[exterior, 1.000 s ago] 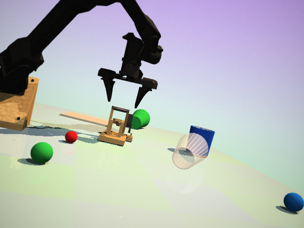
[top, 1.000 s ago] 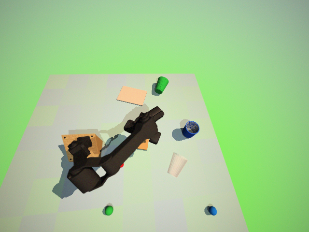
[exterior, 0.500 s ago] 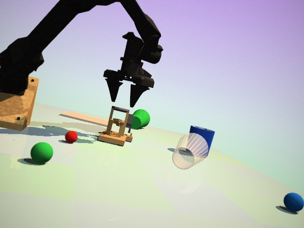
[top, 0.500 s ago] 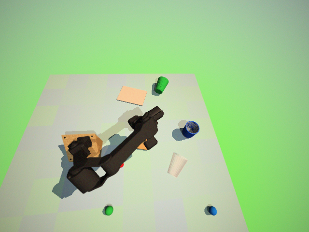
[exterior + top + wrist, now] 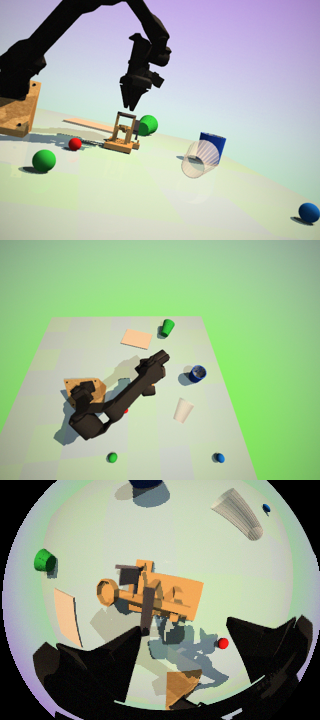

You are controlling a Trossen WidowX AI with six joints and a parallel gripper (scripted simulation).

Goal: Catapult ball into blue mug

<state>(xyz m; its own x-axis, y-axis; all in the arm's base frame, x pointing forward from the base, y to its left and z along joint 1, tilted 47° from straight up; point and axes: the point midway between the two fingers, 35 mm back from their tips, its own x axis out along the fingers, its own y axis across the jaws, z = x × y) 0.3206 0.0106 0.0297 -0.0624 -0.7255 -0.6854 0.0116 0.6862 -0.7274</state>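
Now: the catapult frame 4 cm to the left of my gripper tip, 4 cm below it and 1 cm ahead of it. The rest, counted from my gripper tip: blue mug 32 cm ahead, 10 cm below, 3 cm to the left; then wooden catapult 7 cm below, 6 cm to the left, 3 cm ahead; then red ball 14 cm behind, 12 cm to the right, 11 cm below.
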